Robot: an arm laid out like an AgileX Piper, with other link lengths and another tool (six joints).
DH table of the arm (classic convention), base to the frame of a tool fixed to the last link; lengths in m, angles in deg. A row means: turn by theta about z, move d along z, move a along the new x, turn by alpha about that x. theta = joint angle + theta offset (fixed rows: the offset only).
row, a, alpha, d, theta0
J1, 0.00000, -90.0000, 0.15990, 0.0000
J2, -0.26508, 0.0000, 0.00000, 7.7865
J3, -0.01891, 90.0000, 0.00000, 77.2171
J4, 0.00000, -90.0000, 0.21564, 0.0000
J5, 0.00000, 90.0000, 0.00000, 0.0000
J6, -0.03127, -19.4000, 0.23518, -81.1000
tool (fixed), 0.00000, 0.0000, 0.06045, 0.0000
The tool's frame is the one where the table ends.
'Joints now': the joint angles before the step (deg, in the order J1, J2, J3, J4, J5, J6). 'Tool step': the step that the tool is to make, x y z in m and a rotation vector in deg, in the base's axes. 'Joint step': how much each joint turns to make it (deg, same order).
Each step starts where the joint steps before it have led.
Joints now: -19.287 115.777 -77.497 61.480 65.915 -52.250
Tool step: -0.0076 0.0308 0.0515 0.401 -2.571 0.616
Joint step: 4.208 -8.016 -0.008 0.001 0.452 6.805
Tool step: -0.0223 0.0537 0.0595 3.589 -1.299 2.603
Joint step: 6.998 -7.212 -0.991 1.691 1.130 8.737
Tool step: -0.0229 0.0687 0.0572 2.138 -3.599 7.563
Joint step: 10.700 -0.885 -10.313 -0.356 1.171 8.677
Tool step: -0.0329 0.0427 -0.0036 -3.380 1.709 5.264
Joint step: 9.000 0.230 -3.804 -5.611 -0.578 7.420
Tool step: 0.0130 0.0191 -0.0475 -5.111 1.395 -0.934
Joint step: 5.311 4.572 -0.106 -5.194 -6.437 2.549
